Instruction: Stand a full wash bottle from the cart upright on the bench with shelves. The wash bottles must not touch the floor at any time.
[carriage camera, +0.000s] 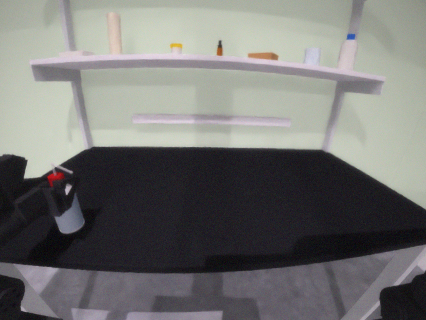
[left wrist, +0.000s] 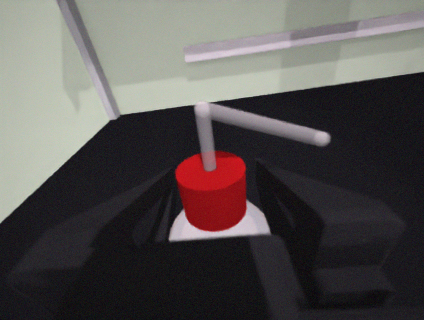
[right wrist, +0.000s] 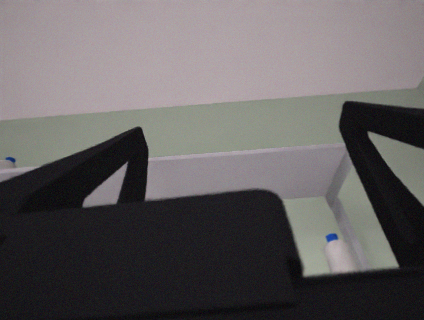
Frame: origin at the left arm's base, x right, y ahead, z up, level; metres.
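Seen in the pictures: left gripper, fingertip midpoint: (carriage camera: 68, 178) (left wrist: 214, 170); right gripper, fingertip midpoint: (right wrist: 241, 126).
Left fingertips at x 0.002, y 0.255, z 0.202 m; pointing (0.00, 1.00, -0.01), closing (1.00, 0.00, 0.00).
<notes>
Pixels of each thing's top centre, then the offset from my left fingertips to it. Level surfaces: height alone.
- wash bottle, middle of its top: (left wrist: 226, 101) (carriage camera: 53, 163) dz +0.056, dx +0.010, dy -0.036 m
- black bench top, its level: dz -0.138 m
- tall beige cylinder, middle of its top: (carriage camera: 113, 14) dz +0.497, dx -0.070, dy +0.463 m
- yellow-lidded jar, middle of its top: (carriage camera: 176, 44) dz +0.379, dx +0.189, dy +0.485 m
- small amber bottle, middle of its top: (carriage camera: 220, 40) dz +0.411, dx +0.376, dy +0.530 m
- brown box, middle of its top: (carriage camera: 263, 54) dz +0.359, dx +0.567, dy +0.496 m
- pale beaker, middle of its top: (carriage camera: 313, 49) dz +0.409, dx +0.807, dy +0.521 m
- blue-capped bottle, middle of its top: (right wrist: 331, 235) (carriage camera: 351, 35) dz +0.497, dx +0.990, dy +0.521 m
A wash bottle (carriage camera: 70, 220) (left wrist: 212, 192) with a red cap, bent pale nozzle and grey-blue lower body is upright or nearly so, over the left front part of the black bench top (carriage camera: 225, 200) (left wrist: 370, 130). My left gripper (carriage camera: 62, 196) (left wrist: 214, 170) is shut on its upper body, below the cap. The base shows below the fingers in the carriage view; whether it touches the bench top I cannot tell. My right gripper (right wrist: 241, 126) is open and empty, high up with the ceiling and wall beyond it. The cart does not show.
A shelf (carriage camera: 210, 62) (right wrist: 240, 172) spans above the bench's back. On it stand a tall beige cylinder (carriage camera: 114, 35), a yellow-lidded jar (carriage camera: 176, 48), a small amber bottle (carriage camera: 219, 49), a brown box (carriage camera: 262, 56), a pale beaker (carriage camera: 312, 56) and a blue-capped bottle (carriage camera: 347, 55) (right wrist: 339, 255).
</notes>
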